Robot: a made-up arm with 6 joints.
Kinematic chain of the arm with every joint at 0, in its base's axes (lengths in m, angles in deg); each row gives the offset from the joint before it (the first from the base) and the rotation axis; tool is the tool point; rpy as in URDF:
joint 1: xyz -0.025 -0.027 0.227 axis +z
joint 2: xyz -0.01 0 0.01 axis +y
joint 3: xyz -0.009 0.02 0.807 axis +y
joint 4: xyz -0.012 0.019 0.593 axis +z
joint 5: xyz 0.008 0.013 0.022 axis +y
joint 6: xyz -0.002 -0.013 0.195 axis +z
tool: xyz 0.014 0.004 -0.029 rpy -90 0 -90
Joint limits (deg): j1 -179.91..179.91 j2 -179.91..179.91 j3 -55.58..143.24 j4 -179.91..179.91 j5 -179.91..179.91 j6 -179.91..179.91
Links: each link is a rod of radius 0.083 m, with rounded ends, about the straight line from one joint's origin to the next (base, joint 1, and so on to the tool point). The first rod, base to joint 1, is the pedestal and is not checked.
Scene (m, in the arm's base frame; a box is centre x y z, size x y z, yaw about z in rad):
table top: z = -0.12
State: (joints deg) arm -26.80 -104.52 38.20 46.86 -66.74 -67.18
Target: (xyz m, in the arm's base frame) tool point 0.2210 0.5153 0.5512
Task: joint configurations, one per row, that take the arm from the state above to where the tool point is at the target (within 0.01 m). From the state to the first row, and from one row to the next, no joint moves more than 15 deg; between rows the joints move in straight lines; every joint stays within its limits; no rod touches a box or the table.
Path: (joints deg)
1: -15.05 -91.21 49.88 46.95 -61.98 -66.84
2: -3.31 -77.89 61.56 47.03 -57.22 -66.50
3: 8.44 -64.58 73.24 47.12 -52.47 -66.16
4: 20.18 -51.27 84.92 47.20 -47.71 -65.82
5: 31.93 -37.95 96.59 47.29 -42.95 -65.48
6: 43.68 -24.64 108.27 47.37 -38.19 -65.14
7: 55.42 -11.33 119.95 47.46 -33.44 -64.80
8: 67.17 1.98 131.63 47.54 -28.68 -64.46

